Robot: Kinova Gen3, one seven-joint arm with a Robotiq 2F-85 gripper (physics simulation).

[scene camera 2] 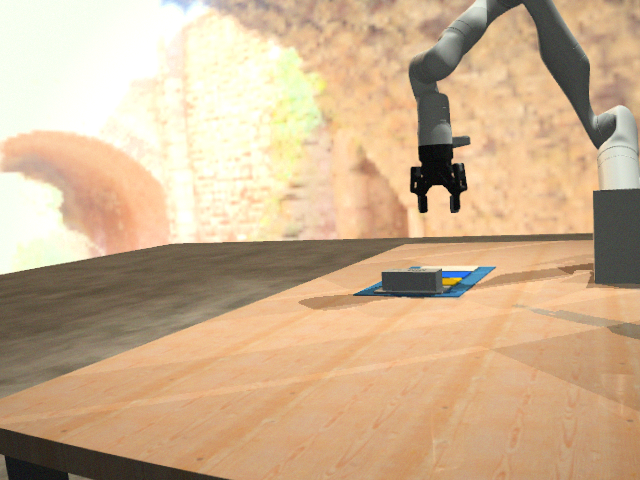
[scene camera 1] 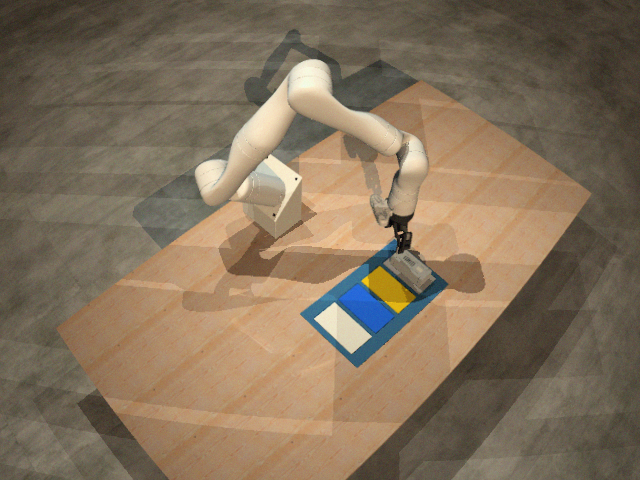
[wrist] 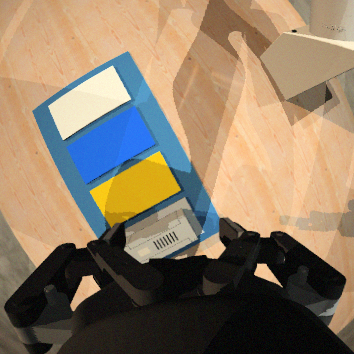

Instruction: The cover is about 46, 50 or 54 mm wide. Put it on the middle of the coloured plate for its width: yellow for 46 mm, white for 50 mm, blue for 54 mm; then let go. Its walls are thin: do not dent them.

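Places are measured from the arm's base along level axes (x left, y down, z back), in metres.
Pixels of known places: gripper, fingertip midpoint: point(scene camera 2: 438, 213) point(scene camera 1: 393, 239) point(wrist: 172, 230); arm's base, origin of the base link: point(scene camera 2: 622, 216) point(scene camera 1: 272, 191) point(wrist: 335, 32).
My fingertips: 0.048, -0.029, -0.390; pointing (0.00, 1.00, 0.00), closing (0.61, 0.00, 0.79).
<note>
For each thing: its top centre in the pictures, then the offset to it from my fingertips, as dx, dy, dz. Level surfaces: height alone.
- cover, middle of its top: point(wrist: 158, 243) point(scene camera 2: 411, 270) point(scene camera 1: 412, 263) +0.046, +0.117, -0.060
- yellow plate, middle of its top: point(wrist: 133, 190) point(scene camera 2: 425, 280) point(scene camera 1: 388, 288) -0.048, +0.157, -0.042
- blue plate, middle of its top: point(wrist: 108, 144) point(scene camera 2: 437, 274) point(scene camera 1: 366, 307) -0.141, +0.157, -0.025
- white plate, middle of its top: point(wrist: 86, 101) point(scene camera 2: 447, 268) point(scene camera 1: 342, 327) -0.234, +0.157, -0.007
- mat, its level: dy +0.161
- wooden table, its level: dy +0.163
The cover point(scene camera 1: 412, 269) point(scene camera 2: 412, 281) point(wrist: 167, 239) is a grey box with dark slots on top. It sits on a thin grey base at one end of the blue-teal mat, beside the yellow plate point(scene camera 1: 387, 290) point(scene camera 2: 451, 281) point(wrist: 137, 190). The blue plate point(scene camera 1: 367, 308) point(scene camera 2: 461, 274) point(wrist: 112, 145) lies in the middle of the row, the white plate point(scene camera 1: 342, 328) point(wrist: 90, 102) at the far end. My gripper point(scene camera 1: 403, 249) point(scene camera 2: 438, 207) point(wrist: 172, 230) is open and empty, pointing down, well above the cover. Its fingers hide part of the cover's surroundings in the wrist view. I cannot tell the cover's width.
The mat point(scene camera 1: 358, 360) point(scene camera 2: 478, 277) point(wrist: 173, 161) lies on the wooden table point(scene camera 1: 217, 372) point(scene camera 2: 320, 392) point(wrist: 270, 185). The robot's pale base block point(scene camera 1: 288, 206) point(scene camera 2: 616, 237) point(wrist: 310, 62) stands on the table away from the mat. Arm shadows cross the table and mat.
</note>
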